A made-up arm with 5 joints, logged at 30 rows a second.
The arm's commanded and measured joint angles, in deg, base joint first. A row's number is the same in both.
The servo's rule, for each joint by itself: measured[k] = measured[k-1] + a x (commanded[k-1-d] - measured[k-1]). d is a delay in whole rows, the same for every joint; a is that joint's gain. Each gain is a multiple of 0.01, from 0.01 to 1. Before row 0 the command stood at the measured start. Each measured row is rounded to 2 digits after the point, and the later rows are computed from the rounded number. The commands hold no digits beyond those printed.
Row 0, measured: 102.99, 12.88, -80.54, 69.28, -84.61
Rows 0 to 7, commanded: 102.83, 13.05, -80.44, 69.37, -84.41; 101.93, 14.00, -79.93, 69.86, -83.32; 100.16, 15.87, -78.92, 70.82, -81.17; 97.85, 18.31, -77.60, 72.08, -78.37; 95.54, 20.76, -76.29, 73.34, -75.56; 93.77, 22.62, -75.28, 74.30, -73.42; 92.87, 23.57, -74.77, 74.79, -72.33; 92.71, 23.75, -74.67, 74.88, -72.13
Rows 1 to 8, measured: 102.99, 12.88, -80.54, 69.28, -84.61; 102.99, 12.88, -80.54, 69.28, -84.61; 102.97, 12.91, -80.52, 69.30, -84.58; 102.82, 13.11, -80.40, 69.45, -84.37; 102.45, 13.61, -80.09, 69.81, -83.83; 101.81, 14.46, -79.57, 70.40, -82.90; 100.93, 15.59, -78.88, 71.16, -81.65; 99.93, 16.86, -78.12, 71.98, -80.25
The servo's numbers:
d 2
a 0.14 0.18 0.21 0.26 0.17

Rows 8 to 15, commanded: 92.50, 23.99, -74.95, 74.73, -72.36; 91.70, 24.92, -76.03, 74.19, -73.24; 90.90, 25.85, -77.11, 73.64, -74.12; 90.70, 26.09, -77.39, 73.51, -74.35; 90.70, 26.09, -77.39, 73.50, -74.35; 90.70, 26.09, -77.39, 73.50, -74.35; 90.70, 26.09, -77.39, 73.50, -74.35; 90.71, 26.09, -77.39, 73.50, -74.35
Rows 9 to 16, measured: 98.94, 18.07, -77.42, 72.71, -78.90; 98.07, 19.09, -76.84, 73.27, -77.75; 97.29, 19.97, -76.44, 73.65, -76.83; 96.51, 20.86, -76.35, 73.79, -76.22; 95.72, 21.76, -76.51, 73.75, -75.86; 95.02, 22.54, -76.69, 73.69, -75.60; 94.42, 23.18, -76.84, 73.64, -75.39; 93.90, 23.70, -76.96, 73.60, -75.21
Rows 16 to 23, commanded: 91.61, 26.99, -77.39, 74.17, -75.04; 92.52, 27.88, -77.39, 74.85, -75.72; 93.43, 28.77, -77.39, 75.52, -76.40; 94.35, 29.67, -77.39, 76.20, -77.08; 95.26, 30.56, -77.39, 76.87, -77.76; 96.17, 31.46, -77.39, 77.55, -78.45; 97.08, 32.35, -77.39, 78.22, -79.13; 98.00, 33.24, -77.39, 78.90, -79.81
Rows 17 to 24, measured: 93.45, 24.13, -77.05, 73.57, -75.06; 93.07, 24.48, -77.12, 73.55, -74.94; 92.87, 24.93, -77.18, 73.71, -74.96; 92.82, 25.46, -77.22, 74.01, -75.09; 92.91, 26.06, -77.26, 74.40, -75.31; 93.11, 26.71, -77.29, 74.87, -75.61; 93.41, 27.40, -77.31, 75.39, -75.98; 93.80, 28.13, -77.33, 75.95, -76.40
